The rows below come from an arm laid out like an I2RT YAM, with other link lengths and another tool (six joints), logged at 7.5 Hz.
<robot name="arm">
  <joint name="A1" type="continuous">
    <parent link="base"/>
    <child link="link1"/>
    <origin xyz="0 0 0.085" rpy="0 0 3.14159"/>
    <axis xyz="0 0 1"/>
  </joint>
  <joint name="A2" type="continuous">
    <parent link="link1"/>
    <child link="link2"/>
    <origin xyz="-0.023 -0.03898 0.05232" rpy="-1.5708 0 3.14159"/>
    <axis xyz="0 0 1"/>
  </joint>
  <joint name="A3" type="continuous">
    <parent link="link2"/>
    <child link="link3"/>
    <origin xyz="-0.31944 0 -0.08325" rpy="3.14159 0 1.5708"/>
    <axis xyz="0 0 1"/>
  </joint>
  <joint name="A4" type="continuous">
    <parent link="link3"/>
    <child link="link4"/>
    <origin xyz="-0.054 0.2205 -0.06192"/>
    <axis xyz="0 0 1"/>
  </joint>
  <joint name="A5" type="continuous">
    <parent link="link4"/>
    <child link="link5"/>
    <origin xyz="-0.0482 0.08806 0.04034" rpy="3.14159 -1.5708 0"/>
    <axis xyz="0 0 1"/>
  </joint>
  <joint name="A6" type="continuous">
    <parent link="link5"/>
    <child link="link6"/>
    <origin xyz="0 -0.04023 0.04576" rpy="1.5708 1.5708 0"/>
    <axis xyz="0 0 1"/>
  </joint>
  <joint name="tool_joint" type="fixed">
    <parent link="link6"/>
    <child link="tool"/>
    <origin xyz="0.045 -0.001 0.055" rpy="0.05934 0 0.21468"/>
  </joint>
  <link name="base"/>
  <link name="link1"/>
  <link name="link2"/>
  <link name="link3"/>
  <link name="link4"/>
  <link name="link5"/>
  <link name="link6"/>
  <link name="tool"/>
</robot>
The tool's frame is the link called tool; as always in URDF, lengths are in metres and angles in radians. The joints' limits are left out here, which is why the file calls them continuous.
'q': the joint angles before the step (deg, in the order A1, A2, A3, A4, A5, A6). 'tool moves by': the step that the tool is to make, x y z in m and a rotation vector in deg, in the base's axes. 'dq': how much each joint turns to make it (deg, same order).
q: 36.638 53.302 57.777 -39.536 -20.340 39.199
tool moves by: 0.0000 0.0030 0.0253 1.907 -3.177 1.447
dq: -0.007 0.536 3.958 -0.156 -1.012 -1.183
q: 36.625 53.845 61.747 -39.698 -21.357 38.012
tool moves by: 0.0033 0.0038 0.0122 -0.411 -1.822 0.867
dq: 0.012 1.381 2.756 -0.805 0.011 -1.777
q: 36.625 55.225 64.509 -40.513 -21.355 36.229
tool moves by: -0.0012 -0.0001 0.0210 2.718 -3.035 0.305
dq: -0.008 -0.235 2.180 1.710 -0.454 0.184
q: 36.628 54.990 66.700 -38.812 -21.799 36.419
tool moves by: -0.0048 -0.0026 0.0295 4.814 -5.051 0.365
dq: 0.014 -1.108 1.736 4.341 -0.660 0.689
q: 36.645 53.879 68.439 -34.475 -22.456 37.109
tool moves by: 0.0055 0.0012 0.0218 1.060 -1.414 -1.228
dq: -0.035 2.046 4.714 -0.742 1.126 0.425
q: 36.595 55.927 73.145 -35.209 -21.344 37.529
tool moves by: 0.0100 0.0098 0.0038 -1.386 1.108 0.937
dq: 0.073 3.206 3.311 -2.103 -0.671 -0.762
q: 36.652 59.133 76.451 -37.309 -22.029 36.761
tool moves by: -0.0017 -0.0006 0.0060 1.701 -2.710 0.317
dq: -0.026 -0.821 -1.373 3.599 -0.246 -0.376
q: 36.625 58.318 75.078 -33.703 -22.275 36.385
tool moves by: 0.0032 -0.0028 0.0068 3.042 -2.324 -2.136
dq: -0.034 -0.631 -1.982 5.641 1.763 1.673
